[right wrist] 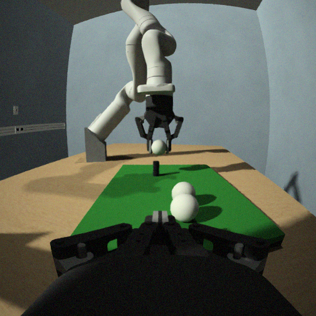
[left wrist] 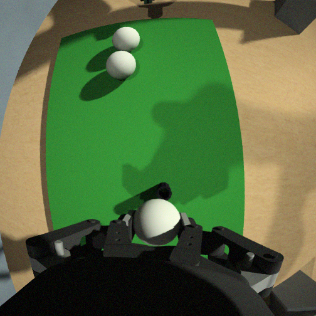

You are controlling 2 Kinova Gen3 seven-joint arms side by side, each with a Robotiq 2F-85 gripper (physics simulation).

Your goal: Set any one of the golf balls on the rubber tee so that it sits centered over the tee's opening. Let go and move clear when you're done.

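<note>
The black rubber tee (left wrist: 163, 191) (right wrist: 156, 168) stands upright on the green mat (left wrist: 190, 60) (right wrist: 120, 200). My left gripper (left wrist: 156, 220) (right wrist: 158, 153) is shut on a white golf ball (left wrist: 157, 221) (right wrist: 158, 146) and holds it in the air above the mat. In the right wrist view the held ball is above the tee with a gap between them; in the left wrist view the tee's open top shows just beyond the ball. Two more golf balls (left wrist: 126, 39) (left wrist: 121, 65) (right wrist: 183, 192) (right wrist: 184, 208) rest close together on the mat. My right gripper (right wrist: 159, 219) is shut, with nothing between its fingertips.
The wooden table (left wrist: 275, 125) (right wrist: 35, 200) surrounds the mat. The grey base (right wrist: 95, 146) of the left arm stands at the far left of the table in the right wrist view. Dark shadows of the arms lie across the mat and table.
</note>
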